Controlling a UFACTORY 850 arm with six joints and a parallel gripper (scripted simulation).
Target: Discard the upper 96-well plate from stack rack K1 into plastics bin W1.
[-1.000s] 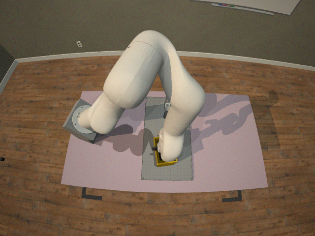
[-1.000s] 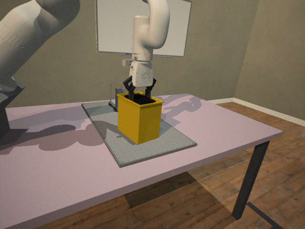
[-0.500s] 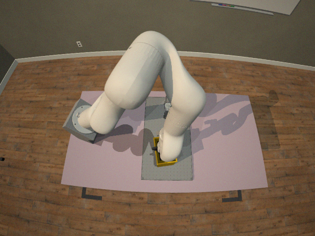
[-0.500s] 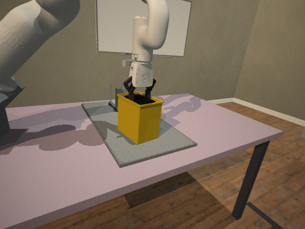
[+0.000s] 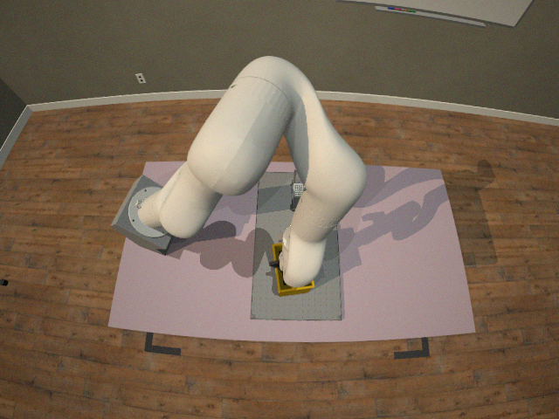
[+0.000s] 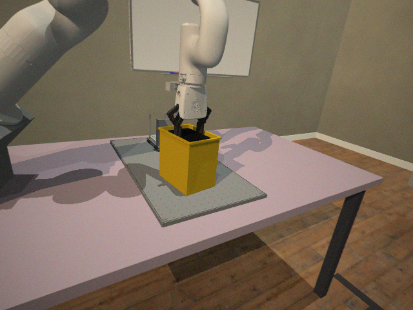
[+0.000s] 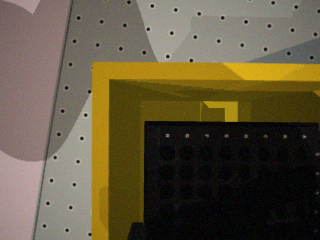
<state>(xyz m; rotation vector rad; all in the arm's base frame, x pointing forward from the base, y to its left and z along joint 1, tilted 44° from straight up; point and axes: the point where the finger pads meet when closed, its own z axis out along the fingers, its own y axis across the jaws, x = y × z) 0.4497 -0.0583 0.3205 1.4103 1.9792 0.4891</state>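
The black 96-well plate is 1 cm below my hand. Also, from my hand: yellow plastics bin W1 (9 cm below); light plate (37 cm to the left, 15 cm below).
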